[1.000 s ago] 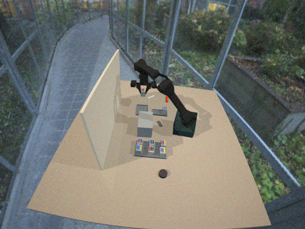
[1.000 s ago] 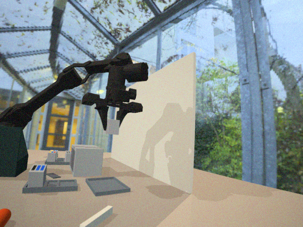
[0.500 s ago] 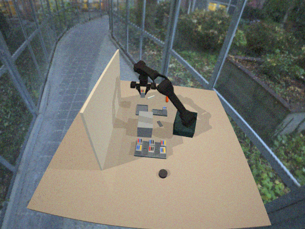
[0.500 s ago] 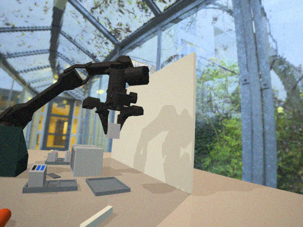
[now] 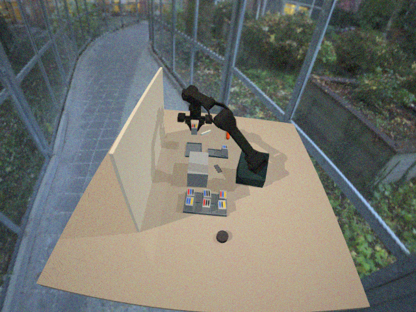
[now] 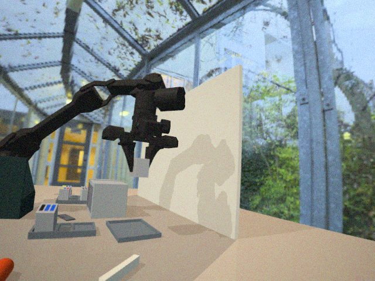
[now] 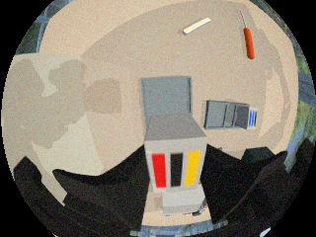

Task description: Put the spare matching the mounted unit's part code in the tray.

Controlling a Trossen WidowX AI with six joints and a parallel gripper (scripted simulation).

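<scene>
Right now the grey tray is 150 mm behind my gripper tip and 140 mm below it. Round my gripper tip: tall beige partition 160 mm ahead, 240 mm to the left, 80 mm above; grey mounted unit 70 mm behind, 210 mm to the left, 90 mm below; grey spare 20 mm above.
</scene>
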